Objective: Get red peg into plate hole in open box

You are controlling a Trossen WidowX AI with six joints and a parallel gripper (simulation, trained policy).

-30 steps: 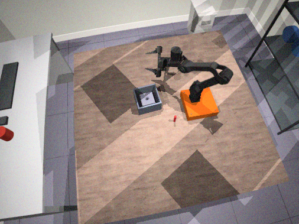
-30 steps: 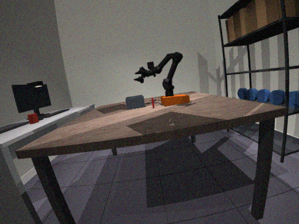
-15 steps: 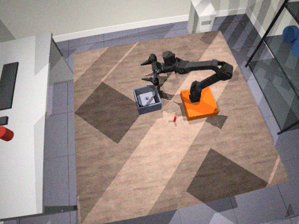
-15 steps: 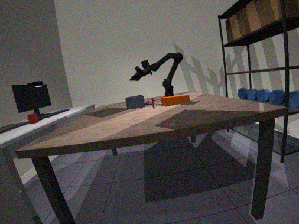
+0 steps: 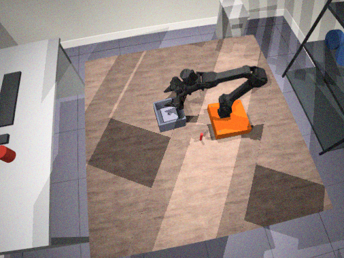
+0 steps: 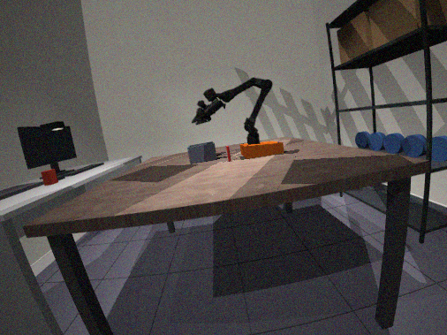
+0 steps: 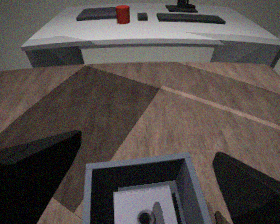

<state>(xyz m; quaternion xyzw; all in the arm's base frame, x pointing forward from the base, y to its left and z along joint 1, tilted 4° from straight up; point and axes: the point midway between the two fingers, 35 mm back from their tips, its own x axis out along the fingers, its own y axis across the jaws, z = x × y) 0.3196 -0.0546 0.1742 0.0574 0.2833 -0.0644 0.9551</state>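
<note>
Right now the red peg is 17 cm behind my gripper tip, 18 cm to the left of it and 19 cm below it. From my gripper tip the other things lie so: pale plate: 2 cm behind, 19 cm below; then grey box: 2 cm behind, 20 cm below.
</note>
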